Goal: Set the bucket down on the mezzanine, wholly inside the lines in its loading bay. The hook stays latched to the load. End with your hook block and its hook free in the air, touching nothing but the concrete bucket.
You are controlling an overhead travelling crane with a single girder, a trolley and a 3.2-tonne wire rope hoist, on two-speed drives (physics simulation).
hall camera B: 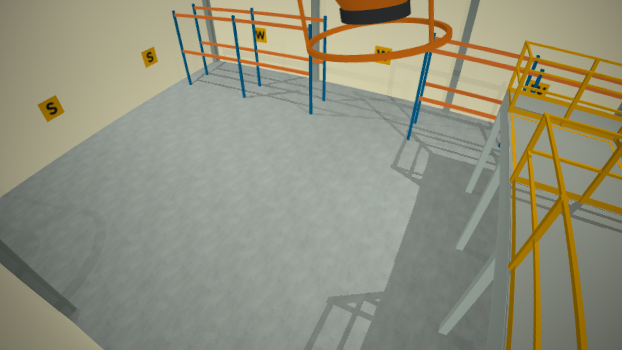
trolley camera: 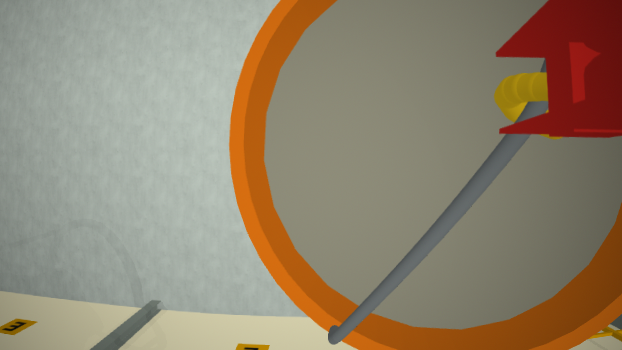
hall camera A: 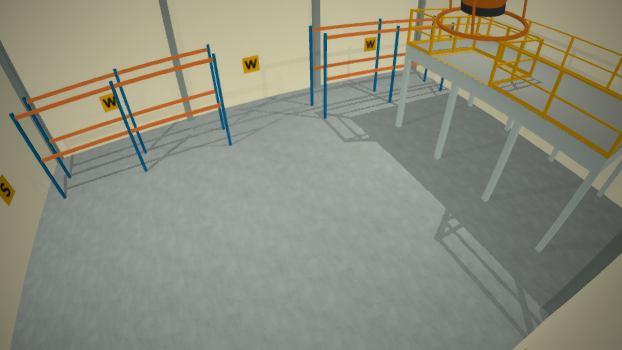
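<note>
The orange concrete bucket (hall camera A: pixel 483 9) (hall camera B: pixel 375 15) (trolley camera: pixel 375 125) hangs upright in the air, its top cut off in both hall views. Its lower ring overlaps the mezzanine's far railing in hall camera A. In hall camera B the bucket is left of the mezzanine (hall camera A: pixel 560 132) (hall camera B: pixel 605 280), in front of the racks. The loading bay's yellow line (hall camera B: pixel 611 142) shows on the deck. In the trolley view my yellow hook (trolley camera: pixel 511 94), below the red hook block (trolley camera: pixel 585 110), holds the bucket's grey bail. The block hides part of the hook, including its latch.
Yellow railings (hall camera A: pixel 552 95) (hall camera B: pixel 562 197) (trolley camera: pixel 607 331) stand along the mezzanine and beside the bay. Blue and orange racks (hall camera A: pixel 325 75) (hall camera B: pixel 311 90) stand along the W wall. A grey wall column (trolley camera: pixel 127 325) shows at the lower left of the trolley view.
</note>
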